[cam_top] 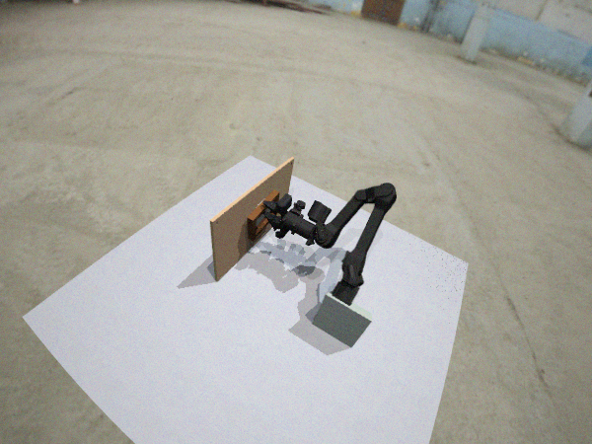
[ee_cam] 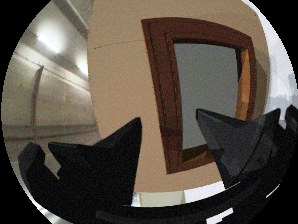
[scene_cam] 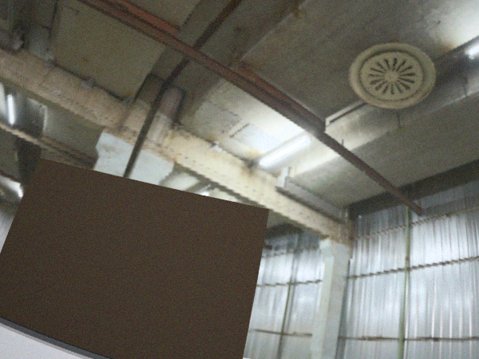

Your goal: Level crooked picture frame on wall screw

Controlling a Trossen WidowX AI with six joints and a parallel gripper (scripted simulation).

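Now: the brown wooden picture frame 5 cm below my gripper tip, 1 cm to the right of it and 1 cm ahead of it. From my gripper tip the other things lie so: wall board: 7 cm below, 2 cm ahead.
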